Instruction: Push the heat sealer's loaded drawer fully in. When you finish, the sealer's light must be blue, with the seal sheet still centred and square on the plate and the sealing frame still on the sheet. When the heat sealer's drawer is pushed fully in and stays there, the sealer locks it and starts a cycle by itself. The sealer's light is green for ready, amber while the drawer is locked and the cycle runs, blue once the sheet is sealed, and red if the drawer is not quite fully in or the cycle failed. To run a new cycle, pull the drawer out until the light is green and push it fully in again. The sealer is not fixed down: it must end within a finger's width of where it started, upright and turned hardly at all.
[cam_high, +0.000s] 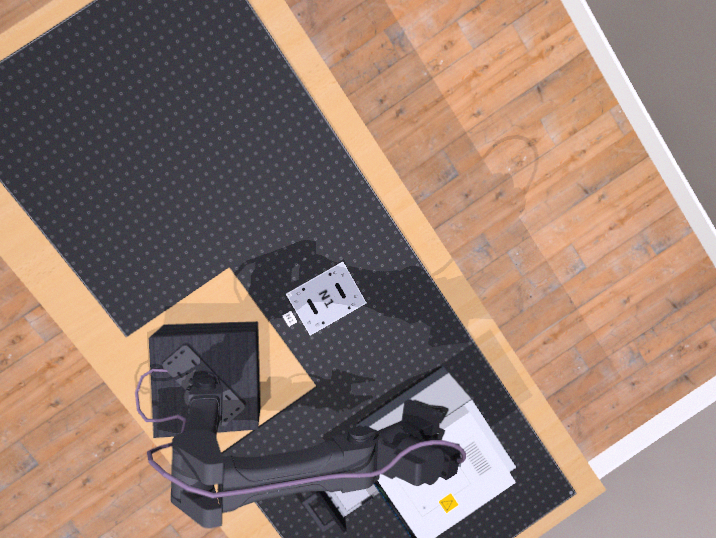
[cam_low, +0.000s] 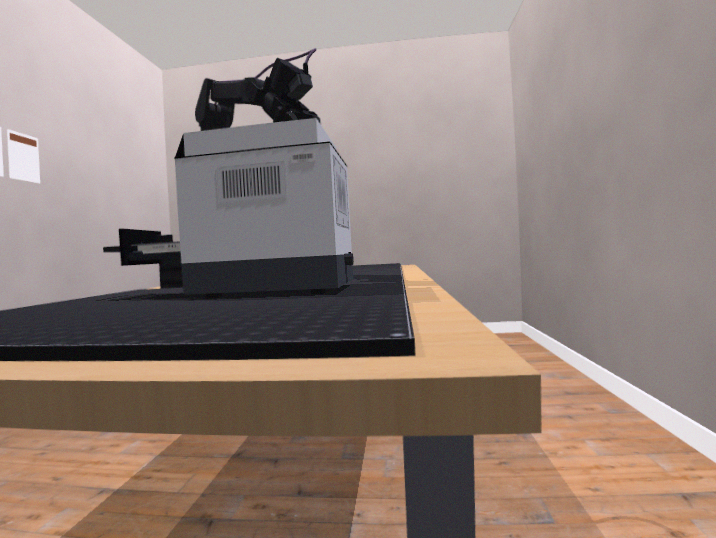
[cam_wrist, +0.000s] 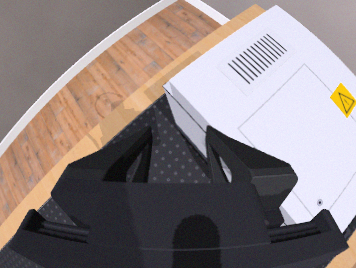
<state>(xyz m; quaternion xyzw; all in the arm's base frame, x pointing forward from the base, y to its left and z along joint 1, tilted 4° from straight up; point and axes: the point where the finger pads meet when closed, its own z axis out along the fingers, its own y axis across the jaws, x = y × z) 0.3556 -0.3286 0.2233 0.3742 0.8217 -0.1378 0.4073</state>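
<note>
The sealer drawer lies 280 mm behind my hand, 220 mm below it and 90 mm to the right of it. From my hand the other things lie so: tag: 310 mm to the left, 310 mm below, 140 mm behind.
</note>
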